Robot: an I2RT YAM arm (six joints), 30 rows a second.
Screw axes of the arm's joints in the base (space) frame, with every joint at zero. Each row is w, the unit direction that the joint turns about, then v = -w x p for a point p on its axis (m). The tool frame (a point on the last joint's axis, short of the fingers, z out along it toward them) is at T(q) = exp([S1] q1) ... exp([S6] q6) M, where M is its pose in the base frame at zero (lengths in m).
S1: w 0 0 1 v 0 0 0
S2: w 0 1 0 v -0.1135 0 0.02
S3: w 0 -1 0 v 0.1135 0 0.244
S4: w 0 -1 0 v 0.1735 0 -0.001
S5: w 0 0 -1 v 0 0.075 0
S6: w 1 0 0 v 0 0.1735 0
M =
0 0 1 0.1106
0 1 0 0
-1 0 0 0.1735
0 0 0 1
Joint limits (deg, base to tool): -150..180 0..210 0..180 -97..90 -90..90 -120..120
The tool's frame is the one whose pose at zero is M.
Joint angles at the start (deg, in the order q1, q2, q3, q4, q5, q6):
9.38 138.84 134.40 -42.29 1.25 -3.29
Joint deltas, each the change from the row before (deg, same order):
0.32 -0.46 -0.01 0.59 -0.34 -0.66
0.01 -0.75 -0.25 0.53 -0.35 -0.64
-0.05 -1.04 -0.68 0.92 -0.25 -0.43
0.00 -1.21 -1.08 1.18 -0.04 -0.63
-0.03 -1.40 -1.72 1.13 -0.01 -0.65
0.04 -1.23 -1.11 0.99 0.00 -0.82
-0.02 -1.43 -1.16 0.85 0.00 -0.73
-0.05 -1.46 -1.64 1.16 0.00 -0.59
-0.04 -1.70 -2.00 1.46 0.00 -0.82
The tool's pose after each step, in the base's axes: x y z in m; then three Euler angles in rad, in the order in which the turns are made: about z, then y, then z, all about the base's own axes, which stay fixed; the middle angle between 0 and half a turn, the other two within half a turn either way. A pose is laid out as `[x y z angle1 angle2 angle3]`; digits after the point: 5 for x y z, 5 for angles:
[0.53483 0.09085 0.25323 -0.08521 2.36811 0.14656]
[0.53351 0.09094 0.25935 -0.08977 2.35021 0.15573]
[0.53174 0.09031 0.26618 -0.09273 2.32791 0.16115]
[0.52949 0.08996 0.27259 -0.10286 2.30505 0.16225]
[0.52628 0.08913 0.27690 -0.11394 2.29091 0.16204]
[0.52343 0.08903 0.28292 -0.12810 2.27154 0.16284]
[0.51976 0.08821 0.29015 -0.14069 2.25199 0.16258]
[0.51610 0.08713 0.29522 -0.15086 2.23489 0.16179]
[0.51173 0.08602 0.30061 -0.16502 2.21464 0.16118]

